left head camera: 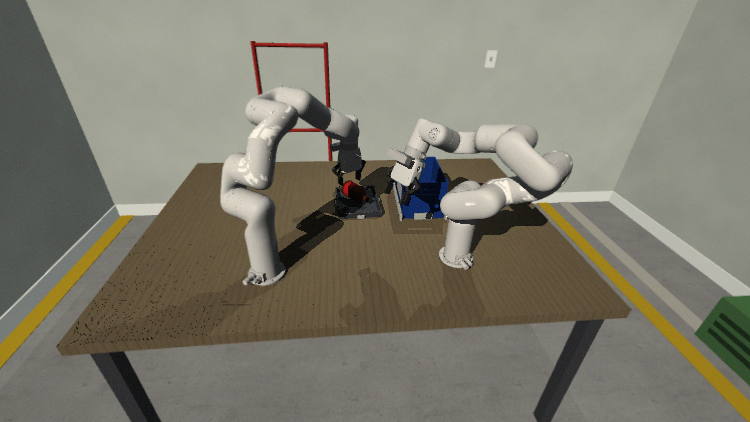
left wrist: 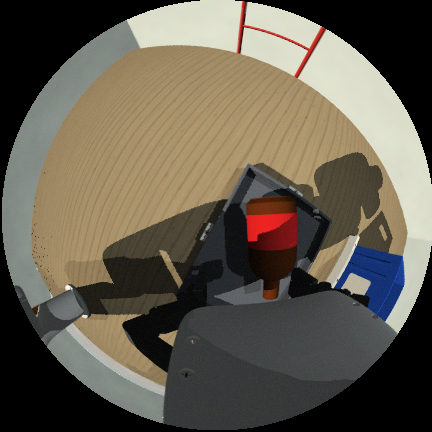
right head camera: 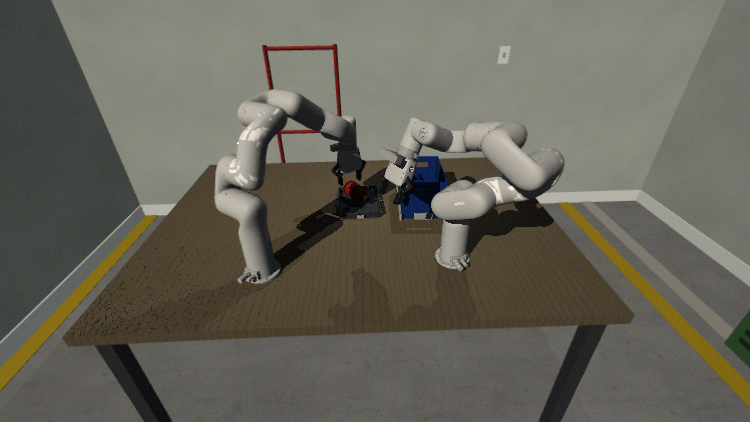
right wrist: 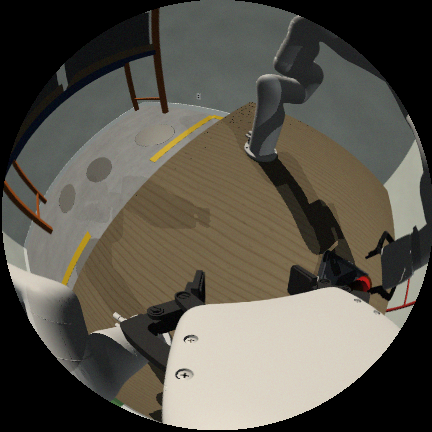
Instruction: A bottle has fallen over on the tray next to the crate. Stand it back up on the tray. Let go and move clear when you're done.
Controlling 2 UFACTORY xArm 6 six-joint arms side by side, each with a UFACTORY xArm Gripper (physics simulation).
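Places are measured from the left arm's base along level axes (x ahead, y left, z up), in centimetres.
Pixels of known places: left gripper, fingertip midpoint: (left head camera: 349, 182) (left wrist: 250, 284) (right head camera: 349, 182) (right wrist: 368, 273); right gripper, fingertip midpoint: (left head camera: 394, 198) (right head camera: 388, 198) (right wrist: 249, 282); left arm's base, origin of the base link: (left head camera: 267, 273) (left wrist: 76, 300) (right head camera: 263, 271) (right wrist: 260, 150); right arm's base, origin of the base link: (left head camera: 455, 257) (right head camera: 452, 257).
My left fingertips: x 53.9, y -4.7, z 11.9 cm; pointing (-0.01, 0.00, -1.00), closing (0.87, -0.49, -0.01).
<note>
Ahead of a thing's pixels: the offset from my left fingertips to its top centre. "pt": to the spot under its first point. Level surfaces: height alone.
A brown bottle with a red label @[dy -1.1, dx +4.9, dz -4.0 cm] (left head camera: 351, 190) (right head camera: 354, 190) (left wrist: 272, 232) (right wrist: 364, 284) lies on its side in the dark grey tray @[dy -2.5, dx +3.0, dz -9.4 cm] (left head camera: 369, 214) (right head camera: 369, 215) (left wrist: 238, 187). In the left wrist view its neck points toward my left gripper. My left gripper (left head camera: 349, 180) (right head camera: 349, 180) (left wrist: 250, 284) is open, a little above the bottle, with nothing between its fingers. The blue crate @[dy -27.7, dx +16.3, dz +5.6 cm] (left head camera: 425, 205) (right head camera: 413, 205) (left wrist: 375, 265) stands to the right of the tray. My right gripper (left head camera: 397, 195) (right head camera: 390, 196) (right wrist: 249, 282) is open and empty, tilted in front of the crate.
My right arm (left head camera: 485, 202) (right head camera: 472, 202) reaches around in front of and above the crate. A red frame (left head camera: 291, 45) (right head camera: 301, 47) stands behind the wooden table @[dz -11.9 cm] (left head camera: 340, 293) (right head camera: 325, 293). A pale strip @[pt dy -14.3, dx +19.6, dz -9.2 cm] (left wrist: 345, 260) lies between the tray and the crate.
</note>
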